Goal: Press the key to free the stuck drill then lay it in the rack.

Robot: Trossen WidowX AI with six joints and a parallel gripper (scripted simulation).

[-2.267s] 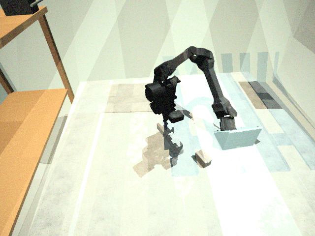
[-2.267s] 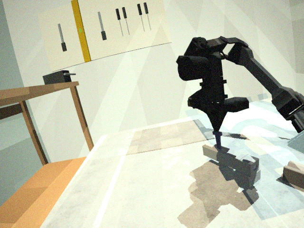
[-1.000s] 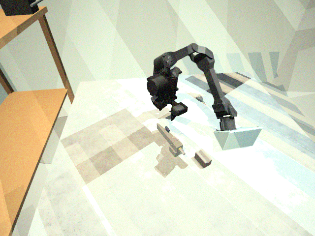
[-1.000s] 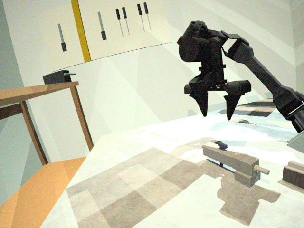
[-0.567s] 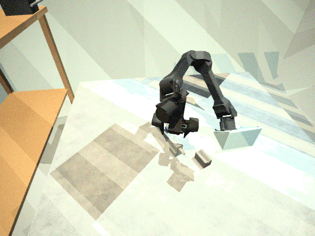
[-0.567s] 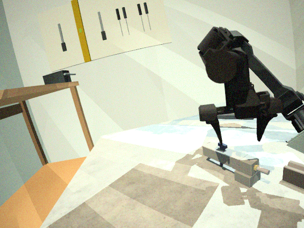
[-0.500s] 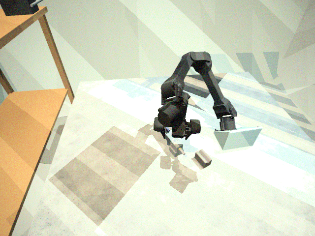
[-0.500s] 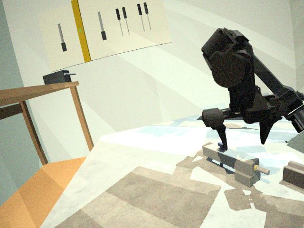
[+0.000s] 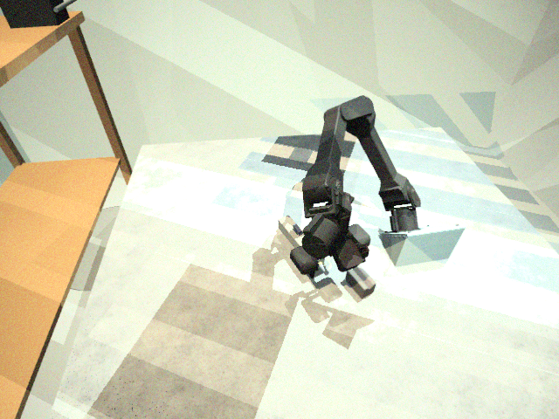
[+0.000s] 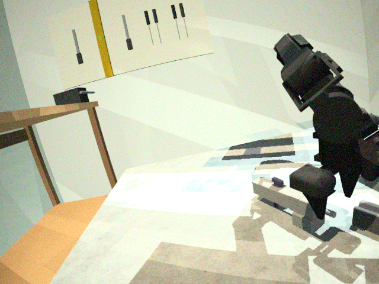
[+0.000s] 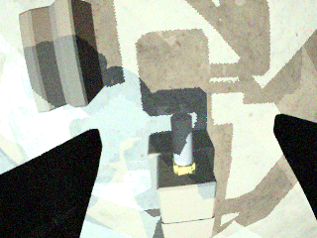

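Right now the drill is 60 mm to the right of my gripper tip, 30 mm ahead of it and 20 mm below it. The rest, counted from my gripper tip: fixture block: 110 mm to the right, 60 mm ahead, 30 mm below; blue key: 130 mm to the right, 70 mm ahead, 20 mm below; rack: 90 mm behind, 50 mm below.
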